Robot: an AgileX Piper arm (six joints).
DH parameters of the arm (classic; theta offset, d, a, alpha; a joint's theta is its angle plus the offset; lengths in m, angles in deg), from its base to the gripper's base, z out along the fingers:
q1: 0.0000 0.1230 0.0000 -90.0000
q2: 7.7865 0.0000 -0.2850 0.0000
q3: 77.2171 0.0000 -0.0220 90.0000
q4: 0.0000 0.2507 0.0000 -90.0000
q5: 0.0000 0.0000 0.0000 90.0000
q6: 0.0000 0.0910 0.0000 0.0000
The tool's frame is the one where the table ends.
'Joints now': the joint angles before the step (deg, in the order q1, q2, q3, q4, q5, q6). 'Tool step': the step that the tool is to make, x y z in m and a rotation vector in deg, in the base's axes. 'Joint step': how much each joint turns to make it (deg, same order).
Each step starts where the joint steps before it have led.
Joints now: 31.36 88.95 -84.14 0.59 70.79 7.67
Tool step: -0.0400 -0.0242 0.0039 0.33 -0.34 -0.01
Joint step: 0.00 -9.52 9.05 0.10 0.00 0.01
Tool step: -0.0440 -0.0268 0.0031 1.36 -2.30 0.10
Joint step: 0.00 -11.06 8.88 0.00 -0.49 -0.11
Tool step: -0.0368 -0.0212 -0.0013 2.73 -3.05 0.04
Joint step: -0.02 -9.86 7.14 0.76 -1.31 -0.03
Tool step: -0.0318 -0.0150 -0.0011 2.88 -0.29 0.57
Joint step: 0.04 -7.73 4.18 2.41 1.81 -0.16
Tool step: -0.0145 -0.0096 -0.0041 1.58 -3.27 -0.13
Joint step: -0.04 -4.97 3.36 -0.32 -2.00 -0.11
